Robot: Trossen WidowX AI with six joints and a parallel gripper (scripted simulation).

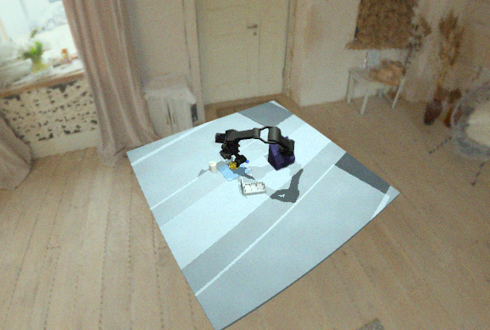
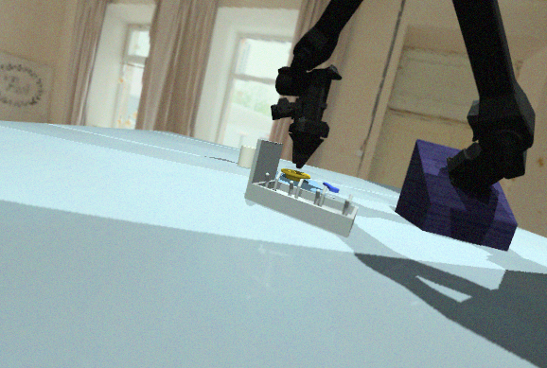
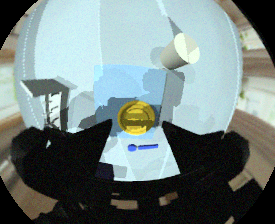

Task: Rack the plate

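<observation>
The yellow plate is 20 mm below my gripper tip. Also, from my gripper tip: cream cup 120 mm ahead, 40 mm to the right, 10 mm below; blue spoon 90 mm behind, 30 mm to the right, 30 mm below; light blue mat 10 mm ahead, 20 mm to the left, 30 mm below.
</observation>
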